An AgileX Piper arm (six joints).
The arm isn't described. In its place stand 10 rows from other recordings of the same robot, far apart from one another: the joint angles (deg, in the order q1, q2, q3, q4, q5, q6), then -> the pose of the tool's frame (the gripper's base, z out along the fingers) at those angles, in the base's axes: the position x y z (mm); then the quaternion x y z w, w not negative.
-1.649, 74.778, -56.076, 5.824, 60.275, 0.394 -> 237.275 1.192 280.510 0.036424 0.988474 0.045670 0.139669
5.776, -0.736, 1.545, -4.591, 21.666, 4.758 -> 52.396 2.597 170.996 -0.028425 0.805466 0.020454 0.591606
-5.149, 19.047, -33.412, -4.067, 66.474, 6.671 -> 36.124 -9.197 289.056 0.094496 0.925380 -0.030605 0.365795
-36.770, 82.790, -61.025, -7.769, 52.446, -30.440 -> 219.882 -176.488 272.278 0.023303 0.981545 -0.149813 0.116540
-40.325, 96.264, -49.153, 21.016, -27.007, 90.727 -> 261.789 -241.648 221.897 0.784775 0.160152 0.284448 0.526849
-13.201, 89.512, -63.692, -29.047, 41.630, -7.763 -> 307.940 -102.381 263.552 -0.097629 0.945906 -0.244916 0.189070
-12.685, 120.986, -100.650, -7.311, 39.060, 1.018 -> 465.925 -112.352 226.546 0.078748 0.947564 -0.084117 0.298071
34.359, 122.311, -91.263, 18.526, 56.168, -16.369 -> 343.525 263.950 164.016 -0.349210 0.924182 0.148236 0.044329
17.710, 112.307, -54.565, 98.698, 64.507, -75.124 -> 304.718 182.541 159.677 -0.128604 0.783221 0.589988 0.148122
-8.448, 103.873, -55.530, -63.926, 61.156, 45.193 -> 296.630 -116.440 176.163 0.101410 0.891783 -0.439701 0.033198
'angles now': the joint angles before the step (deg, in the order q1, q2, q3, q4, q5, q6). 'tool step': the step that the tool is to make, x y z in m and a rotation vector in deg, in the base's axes. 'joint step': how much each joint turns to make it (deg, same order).
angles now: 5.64 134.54 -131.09 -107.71 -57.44 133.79
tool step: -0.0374 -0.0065 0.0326 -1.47 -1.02 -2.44
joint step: 0.00 -12.28 14.62 0.00 3.29 -2.80
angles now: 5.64 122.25 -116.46 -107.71 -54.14 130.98
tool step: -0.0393 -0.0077 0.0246 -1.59 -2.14 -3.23
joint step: 0.01 -10.97 12.36 0.01 4.15 -2.79
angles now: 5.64 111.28 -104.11 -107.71 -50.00 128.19
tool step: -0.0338 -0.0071 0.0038 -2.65 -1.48 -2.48
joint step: 0.00 -8.42 11.13 0.00 3.72 -3.93
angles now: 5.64 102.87 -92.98 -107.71 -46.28 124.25
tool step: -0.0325 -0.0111 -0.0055 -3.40 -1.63 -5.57
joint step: 0.00 -8.25 11.66 0.00 7.10 -3.92
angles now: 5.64 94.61 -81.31 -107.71 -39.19 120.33
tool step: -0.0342 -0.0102 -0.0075 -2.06 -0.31 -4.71
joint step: -0.01 -7.81 10.43 0.22 5.57 -1.84
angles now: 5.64 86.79 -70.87 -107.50 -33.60 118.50
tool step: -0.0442 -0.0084 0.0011 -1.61 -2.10 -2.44
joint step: 0.00 -9.61 9.55 0.23 3.17 -1.82
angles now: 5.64 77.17 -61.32 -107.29 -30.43 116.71
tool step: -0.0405 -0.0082 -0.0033 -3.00 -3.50 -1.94
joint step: -0.01 -9.04 8.49 0.33 3.18 -3.71
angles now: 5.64 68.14 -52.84 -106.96 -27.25 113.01
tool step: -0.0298 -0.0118 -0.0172 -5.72 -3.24 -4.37
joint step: 0.01 -7.20 8.64 0.20 6.41 -5.76
